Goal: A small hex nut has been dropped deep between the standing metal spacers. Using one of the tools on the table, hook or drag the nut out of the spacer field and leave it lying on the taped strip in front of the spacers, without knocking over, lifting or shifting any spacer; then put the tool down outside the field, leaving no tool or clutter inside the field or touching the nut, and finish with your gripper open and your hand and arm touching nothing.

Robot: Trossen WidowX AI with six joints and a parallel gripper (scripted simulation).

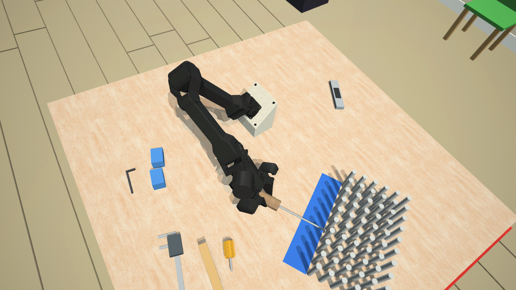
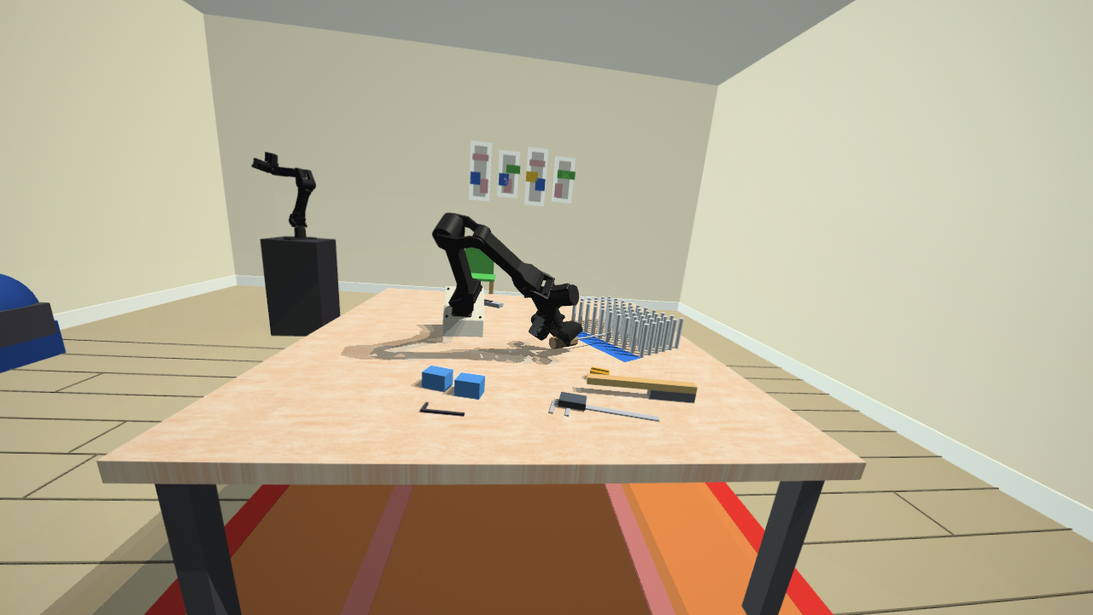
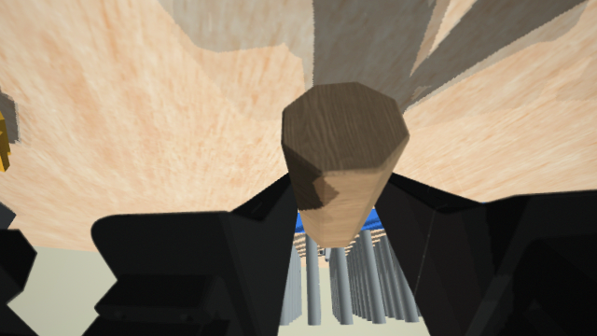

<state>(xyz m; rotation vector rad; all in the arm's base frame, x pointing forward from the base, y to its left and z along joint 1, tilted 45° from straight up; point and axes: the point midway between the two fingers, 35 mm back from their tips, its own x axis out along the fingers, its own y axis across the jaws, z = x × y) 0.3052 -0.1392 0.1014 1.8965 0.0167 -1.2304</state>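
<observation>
Right now the blue taped strip is 130 mm ahead of my gripper tip, 110 mm to the left of it and 30 mm below it. Also, from my gripper tip: hex nut 310 mm ahead, 150 mm to the left, 30 mm below; then yellow-handled screwdriver 200 mm to the right, 60 mm ahead, 10 mm below; then grey remote-like bar 580 mm to the left, 230 mm behind, 20 mm below.
</observation>
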